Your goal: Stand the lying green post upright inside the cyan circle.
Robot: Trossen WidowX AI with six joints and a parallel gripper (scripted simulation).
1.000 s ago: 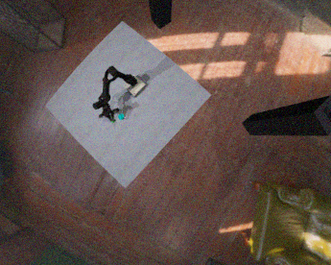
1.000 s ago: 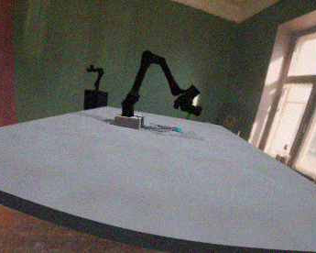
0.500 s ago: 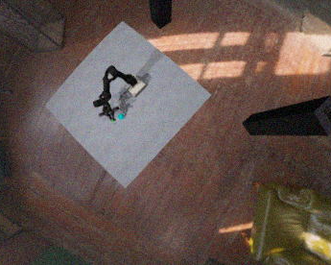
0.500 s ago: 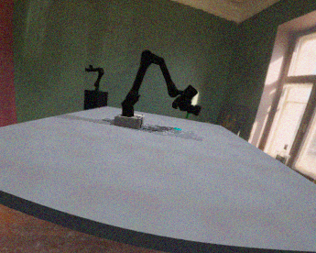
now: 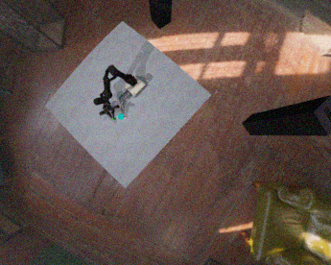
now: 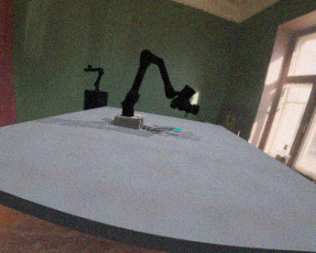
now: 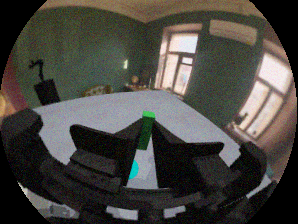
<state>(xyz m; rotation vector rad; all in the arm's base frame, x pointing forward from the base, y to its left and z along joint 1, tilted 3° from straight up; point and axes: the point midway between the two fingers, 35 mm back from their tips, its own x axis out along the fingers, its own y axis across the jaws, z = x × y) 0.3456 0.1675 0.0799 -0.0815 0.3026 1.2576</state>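
Right now the cyan circle is 4 cm behind my gripper tip, 2 cm to the right of it and 15 cm below it. Also, from my gripper tip: green post: 2 cm below.
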